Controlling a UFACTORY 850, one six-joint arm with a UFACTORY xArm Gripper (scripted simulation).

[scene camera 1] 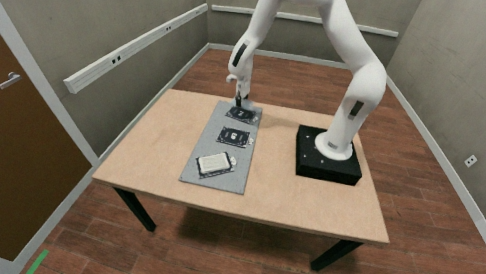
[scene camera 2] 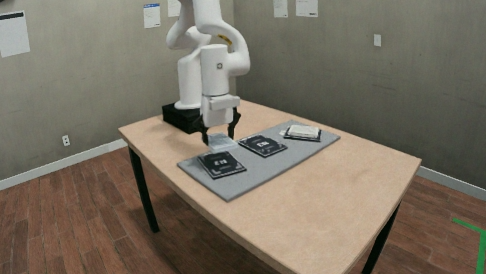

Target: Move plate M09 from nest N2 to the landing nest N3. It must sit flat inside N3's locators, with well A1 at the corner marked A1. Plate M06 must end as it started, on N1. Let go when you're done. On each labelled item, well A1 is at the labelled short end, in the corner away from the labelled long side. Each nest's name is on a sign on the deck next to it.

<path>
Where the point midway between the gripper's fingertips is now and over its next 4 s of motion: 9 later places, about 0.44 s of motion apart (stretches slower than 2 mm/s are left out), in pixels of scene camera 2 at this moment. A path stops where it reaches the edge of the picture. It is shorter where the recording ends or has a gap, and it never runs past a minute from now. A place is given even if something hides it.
My gripper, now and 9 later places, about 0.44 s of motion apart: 218, 141; 218, 135; 219, 132; 228, 129; 240, 124; 253, 120; 261, 117; 262, 117; 262, 122; 262, 127
</path>
